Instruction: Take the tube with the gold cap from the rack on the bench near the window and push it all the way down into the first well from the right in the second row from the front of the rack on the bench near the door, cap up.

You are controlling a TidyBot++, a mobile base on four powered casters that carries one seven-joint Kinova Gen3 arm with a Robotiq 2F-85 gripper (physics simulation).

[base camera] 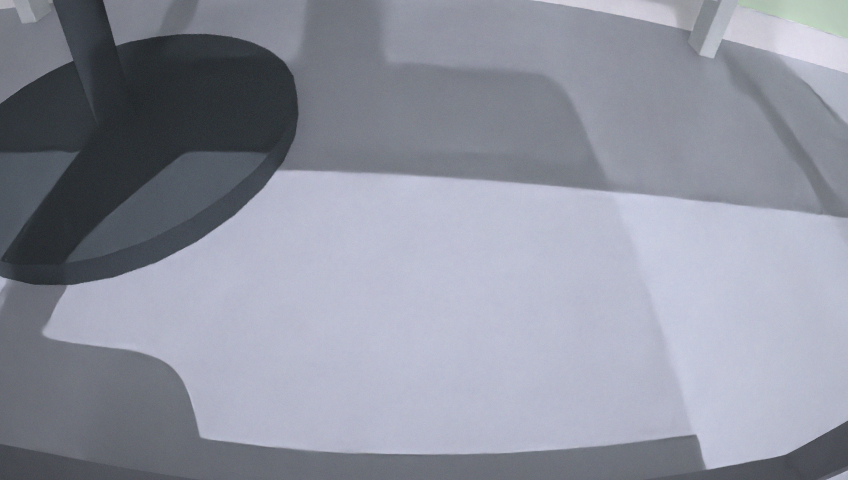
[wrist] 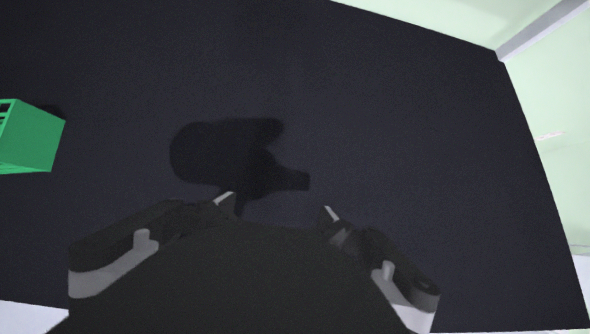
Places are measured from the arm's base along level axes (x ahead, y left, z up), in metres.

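Pixels of known places: gripper, fingertip midpoint: (wrist: 277, 208).
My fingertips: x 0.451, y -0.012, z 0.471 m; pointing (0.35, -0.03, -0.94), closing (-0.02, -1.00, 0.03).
Observation:
For each thing: its middle in the pictures, then the offset to it from my fingertips. "spot": a spot on its surface instead. Level surfaces: height alone.
- dark bench top, surface height: dz -0.105 m
- green rack, surface spot: (wrist: 34, 137) spot: dx +0.055, dy +0.369, dz -0.077 m
- round dark pedestal base, body centre: (base camera: 119, 127) dx +0.103, dy +0.350, dz -0.852 m
- floor, surface height: dz -0.867 m
- pale leg, surface spot: (base camera: 711, 29) spot: dx +0.501, dy -0.610, dz -0.804 m
My gripper (wrist: 277, 208) is open and empty in the wrist view, held above a dark bench top (wrist: 400, 125). A green rack (wrist: 34, 137) stands at the left edge of the wrist view, to the left of the gripper; part of its side and a few of its openings show, and the rest is cut off by the edge. Which of the two benches this is, I cannot tell. The tube with the gold cap does not show in either view. No rack shows in the base camera view.
In the base camera view a round dark pedestal base (base camera: 196, 101) with a post (base camera: 89, 53) stands on the floor (base camera: 416, 297) at the left. A pale leg (base camera: 711, 29) stands at the upper right. Pale green wall (wrist: 555, 190) lies beyond the bench's right edge.

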